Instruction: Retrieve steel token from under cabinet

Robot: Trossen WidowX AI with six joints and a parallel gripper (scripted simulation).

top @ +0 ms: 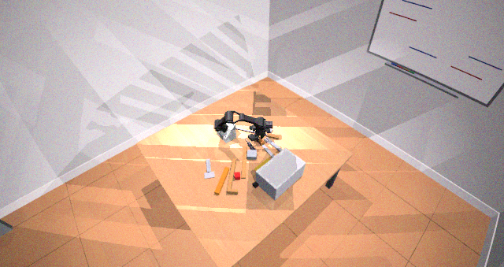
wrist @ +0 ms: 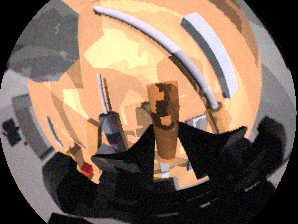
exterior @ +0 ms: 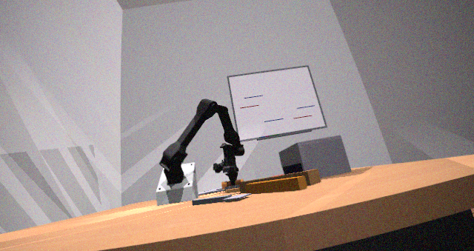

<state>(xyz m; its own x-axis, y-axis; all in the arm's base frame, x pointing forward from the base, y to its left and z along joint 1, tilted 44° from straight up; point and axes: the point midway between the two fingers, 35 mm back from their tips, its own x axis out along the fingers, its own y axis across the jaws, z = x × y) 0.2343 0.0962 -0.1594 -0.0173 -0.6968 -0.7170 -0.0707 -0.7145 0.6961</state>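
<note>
Now: gripper tip 140 mm to the left of the grey block and 80 mm short of it. Also, from my gripper tip: thin wooden stick 220 mm to the right, 90 mm ahead, 10 mm below; then red block 340 mm to the right, 170 mm ahead; then grey bar 120 mm to the left, 90 mm behind, 10 mm below.
</note>
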